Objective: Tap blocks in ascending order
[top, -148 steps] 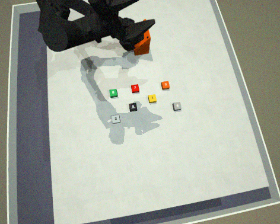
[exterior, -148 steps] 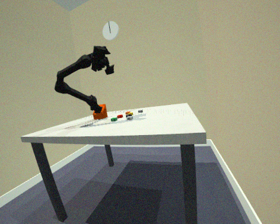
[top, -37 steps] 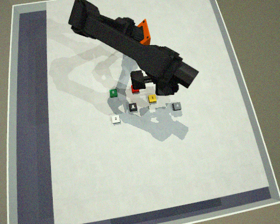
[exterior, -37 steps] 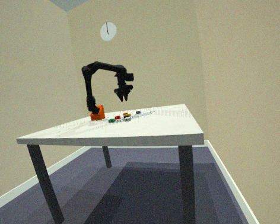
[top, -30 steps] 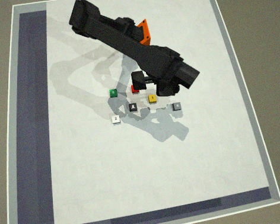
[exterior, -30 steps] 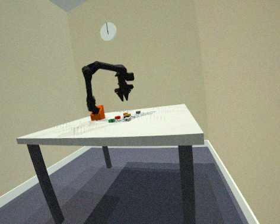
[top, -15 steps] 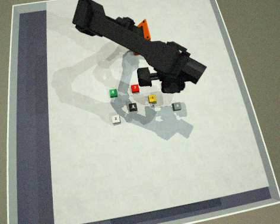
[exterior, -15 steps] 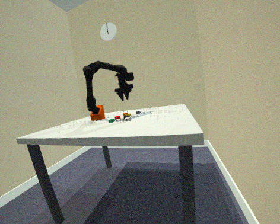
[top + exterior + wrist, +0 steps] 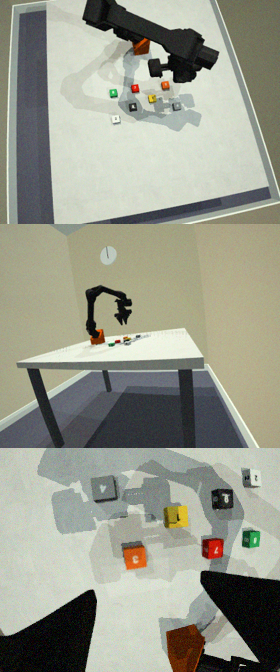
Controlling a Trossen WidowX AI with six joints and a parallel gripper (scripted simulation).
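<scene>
Now: gripper tip 50 mm short of the yellow block, 70 mm to the left of it and 120 mm above it. The rest, counted from my gripper tip: red block (10 mm behind, 140 mm to the right, 120 mm below); grey block (100 mm ahead, 40 mm to the left, 120 mm below); orange block (10 mm behind, 120 mm below).
</scene>
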